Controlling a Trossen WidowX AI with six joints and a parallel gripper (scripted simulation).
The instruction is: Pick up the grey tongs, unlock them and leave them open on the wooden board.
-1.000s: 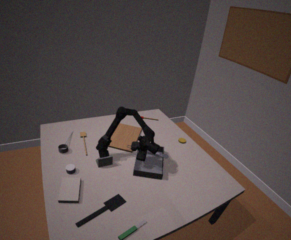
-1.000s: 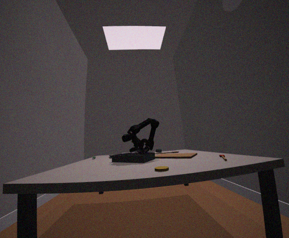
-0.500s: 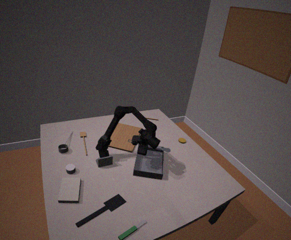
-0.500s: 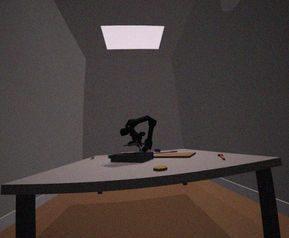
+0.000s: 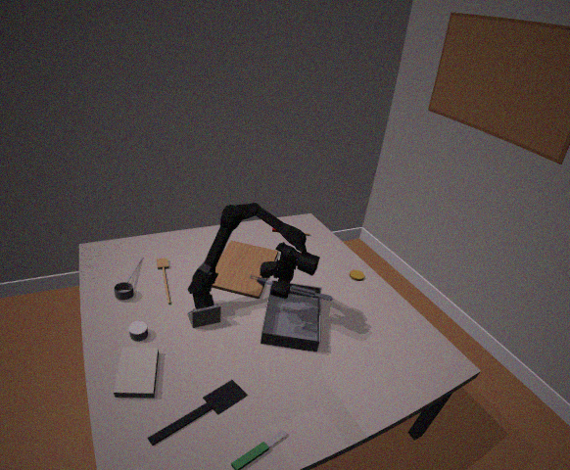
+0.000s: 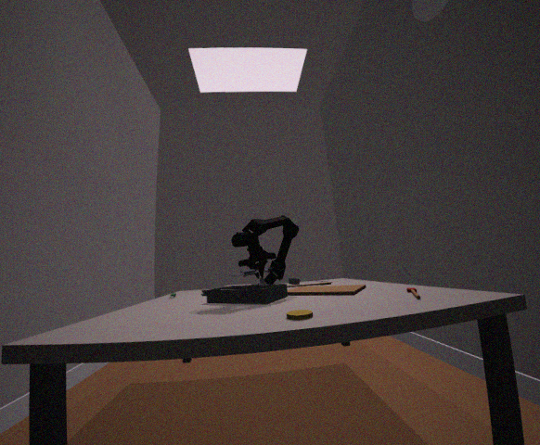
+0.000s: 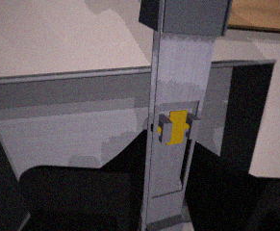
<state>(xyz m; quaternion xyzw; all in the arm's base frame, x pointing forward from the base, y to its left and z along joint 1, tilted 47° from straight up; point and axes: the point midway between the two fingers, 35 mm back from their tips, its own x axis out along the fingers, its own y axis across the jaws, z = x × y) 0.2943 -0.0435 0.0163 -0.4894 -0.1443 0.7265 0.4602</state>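
The yellow lock piece lies 2 cm behind my gripper tip, 1 cm to the left of it and 4 cm above it. From my gripper tip the other things lie so: wooden board: 6 cm behind, 29 cm to the left, 8 cm below; then roasting tin: 3 cm ahead, 6 cm to the right, 6 cm below; then yellow disc: 44 cm ahead, 14 cm to the left, 8 cm below.
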